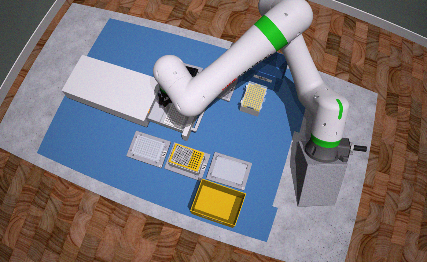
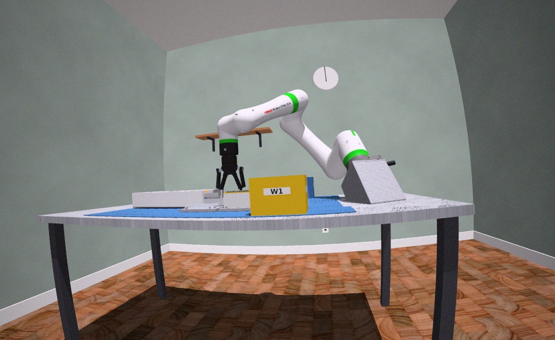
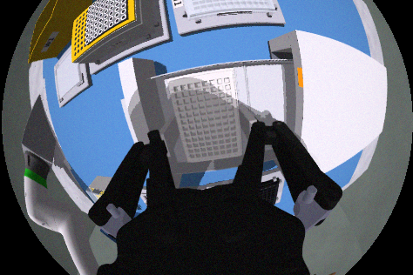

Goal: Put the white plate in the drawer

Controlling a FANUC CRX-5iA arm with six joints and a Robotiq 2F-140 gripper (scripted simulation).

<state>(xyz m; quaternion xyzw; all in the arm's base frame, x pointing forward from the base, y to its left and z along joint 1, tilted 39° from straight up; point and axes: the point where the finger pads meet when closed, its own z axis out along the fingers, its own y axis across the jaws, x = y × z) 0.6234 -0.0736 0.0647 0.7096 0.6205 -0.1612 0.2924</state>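
Right now the white plate is 2 cm below my hand. Round my hand: black plate 20 cm to the right, 2 cm below, 2 cm ahead; then clear plate 17 cm to the left, 9 cm ahead, 2 cm below; then yellow tip rack 19 cm to the left, 9 cm behind, 1 cm above.
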